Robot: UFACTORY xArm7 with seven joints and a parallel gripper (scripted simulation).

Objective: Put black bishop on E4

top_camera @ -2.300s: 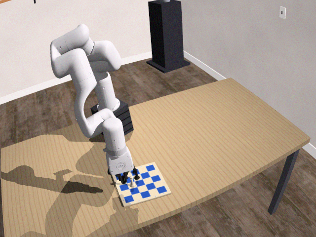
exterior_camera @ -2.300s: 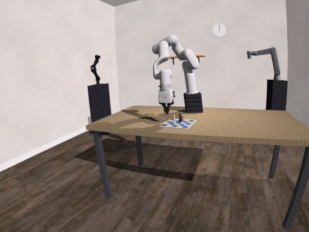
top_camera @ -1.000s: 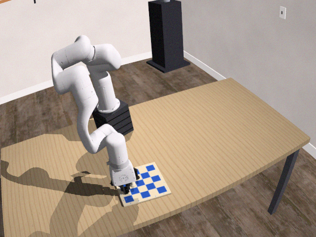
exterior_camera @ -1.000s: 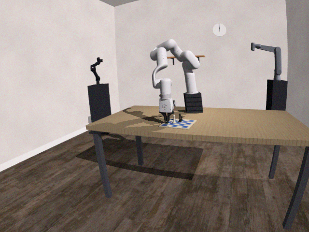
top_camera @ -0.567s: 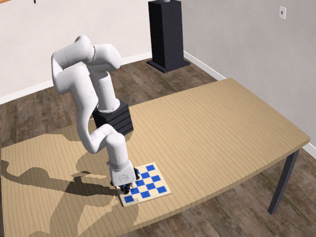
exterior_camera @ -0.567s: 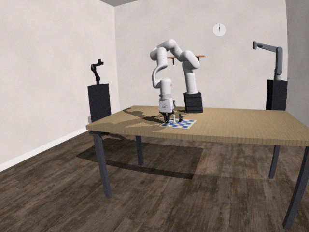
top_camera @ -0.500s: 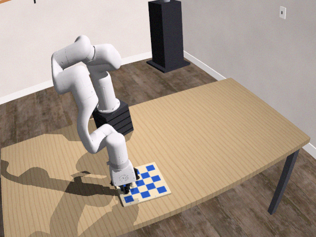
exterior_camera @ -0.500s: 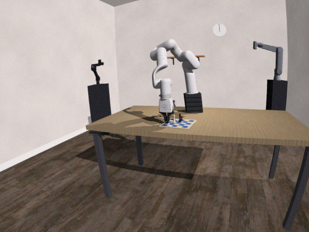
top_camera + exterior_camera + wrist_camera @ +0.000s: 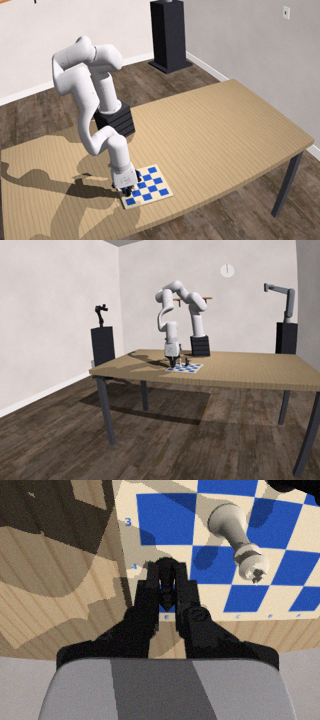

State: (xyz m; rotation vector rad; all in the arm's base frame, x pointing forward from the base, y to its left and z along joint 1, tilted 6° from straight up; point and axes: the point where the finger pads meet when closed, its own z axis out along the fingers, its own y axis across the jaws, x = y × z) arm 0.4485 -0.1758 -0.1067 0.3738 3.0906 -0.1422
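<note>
The white piece is 3 cm behind my hand and 5 cm to the left of it. Also, from my hand: blue-and-cream chessboard 2 cm behind, 8 cm to the left, 4 cm below; tall black piece 6 cm behind, 9 cm to the left.
</note>
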